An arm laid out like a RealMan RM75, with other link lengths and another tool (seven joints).
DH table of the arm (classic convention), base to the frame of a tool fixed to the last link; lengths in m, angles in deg. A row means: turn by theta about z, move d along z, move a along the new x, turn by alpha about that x. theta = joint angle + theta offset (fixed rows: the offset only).
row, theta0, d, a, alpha
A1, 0, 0.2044, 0, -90
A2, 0, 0, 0, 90
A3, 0, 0.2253, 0, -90
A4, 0, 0, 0, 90
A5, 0, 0.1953, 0, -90
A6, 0, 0, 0, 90
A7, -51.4, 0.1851, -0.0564, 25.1
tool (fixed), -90, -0.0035, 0, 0
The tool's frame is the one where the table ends.
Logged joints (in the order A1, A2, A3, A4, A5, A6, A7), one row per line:
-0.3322 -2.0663 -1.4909 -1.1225 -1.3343 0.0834 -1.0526
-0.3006 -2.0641 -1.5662 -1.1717 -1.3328 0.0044 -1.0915
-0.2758 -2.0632 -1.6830 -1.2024 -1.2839 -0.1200 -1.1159
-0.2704 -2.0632 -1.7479 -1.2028 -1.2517 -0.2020 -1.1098
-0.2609 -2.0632 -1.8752 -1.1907 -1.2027 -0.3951 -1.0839
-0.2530 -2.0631 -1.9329 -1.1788 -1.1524 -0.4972 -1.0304
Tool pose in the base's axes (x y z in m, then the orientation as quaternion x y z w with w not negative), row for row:
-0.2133 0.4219 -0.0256 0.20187 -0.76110 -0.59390 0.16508
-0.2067 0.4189 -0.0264 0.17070 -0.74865 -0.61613 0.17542
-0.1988 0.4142 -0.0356 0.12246 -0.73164 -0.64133 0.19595
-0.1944 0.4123 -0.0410 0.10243 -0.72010 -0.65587 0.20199
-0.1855 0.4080 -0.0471 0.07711 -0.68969 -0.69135 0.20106
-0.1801 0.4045 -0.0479 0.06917 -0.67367 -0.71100 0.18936
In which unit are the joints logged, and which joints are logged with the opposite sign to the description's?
The joints are logged in radians. Opposite sign: A3, A4, A6, A7.
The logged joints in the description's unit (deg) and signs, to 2 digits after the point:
-19.03 -118.39 85.42 64.31 -76.45 -4.78 60.31
-17.22 -118.26 89.74 67.13 -76.36 -0.25 62.54
-15.80 -118.21 96.43 68.89 -73.56 6.88 63.94
-15.49 -118.21 100.15 68.92 -71.72 11.57 63.59
-14.95 -118.21 107.44 68.22 -68.91 22.64 62.10
-14.50 -118.21 110.75 67.54 -66.03 28.49 59.04

